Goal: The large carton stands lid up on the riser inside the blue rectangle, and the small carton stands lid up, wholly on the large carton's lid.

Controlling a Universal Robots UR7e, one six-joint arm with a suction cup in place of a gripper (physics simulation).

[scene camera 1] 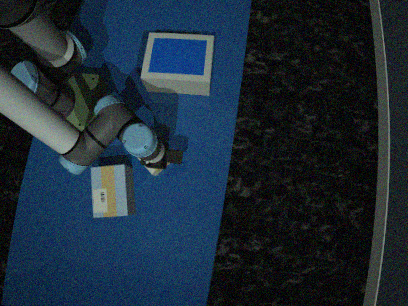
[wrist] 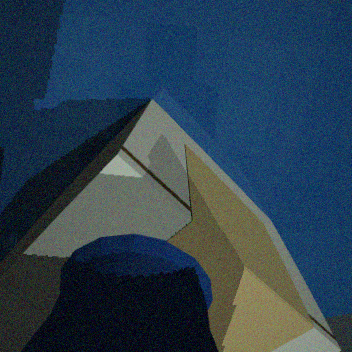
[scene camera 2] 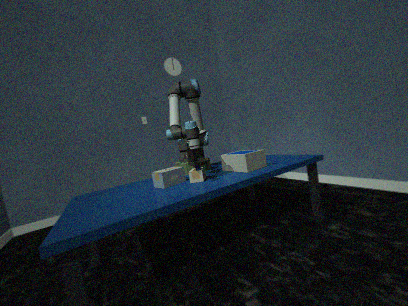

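The small carton (scene camera 1: 156, 171) (scene camera 2: 197, 175) (wrist: 270, 300), pale with a yellow band, is at table level beside the large carton, mostly under the wrist in scene camera 1. My suction cup (wrist: 135, 295) is down against it in the wrist view and covers part of its upper face; I cannot tell whether its lid faces up. The large carton (scene camera 1: 114, 191) (scene camera 2: 169, 177) rests on the table, a yellow band and barcode label on its upper face; which face is its lid is unclear. The cream riser (scene camera 1: 176, 87) (scene camera 2: 253, 161) bears the blue rectangle (scene camera 1: 177, 56) (scene camera 2: 241, 152), with no carton on it.
The blue table (scene camera 1: 160, 250) (scene camera 2: 115, 205) carries both cartons and the riser. A green block (scene camera 1: 81, 112) is at the arm's base. The table's long edge runs beside the riser, with dark floor (scene camera 1: 300, 150) beyond.
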